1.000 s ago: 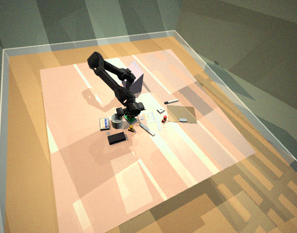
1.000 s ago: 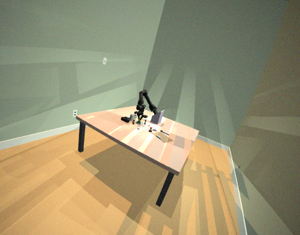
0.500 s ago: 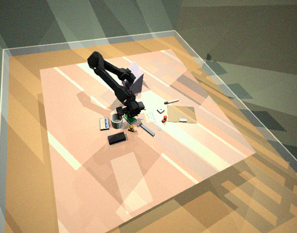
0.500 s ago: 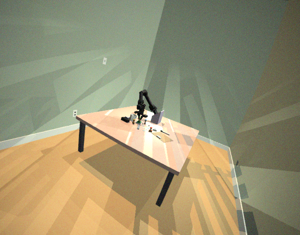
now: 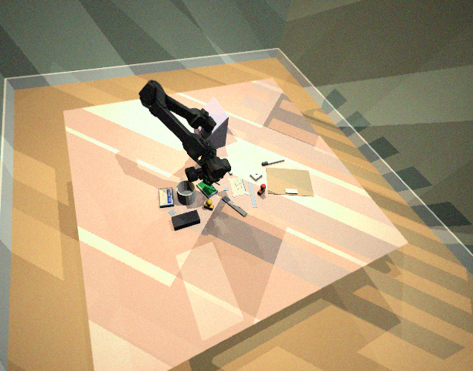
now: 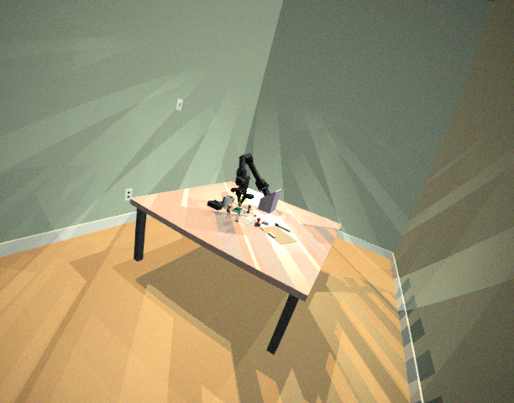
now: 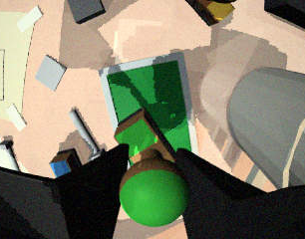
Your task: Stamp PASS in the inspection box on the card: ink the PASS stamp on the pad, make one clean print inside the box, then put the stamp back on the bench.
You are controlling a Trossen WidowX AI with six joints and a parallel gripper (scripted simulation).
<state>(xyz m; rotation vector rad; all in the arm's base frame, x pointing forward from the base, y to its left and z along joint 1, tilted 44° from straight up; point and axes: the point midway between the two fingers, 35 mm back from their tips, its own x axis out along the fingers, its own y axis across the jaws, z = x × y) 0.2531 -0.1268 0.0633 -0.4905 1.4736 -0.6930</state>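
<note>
Right now the white card is 5 cm ahead of my gripper tip, 14 cm to the left of it and 7 cm below it. From my gripper tip the other things lie so: green stamp: right at my gripper tip; then green ink pad: 6 cm below; then grey cup: 1 cm behind, 10 cm to the right, 3 cm below.
</note>
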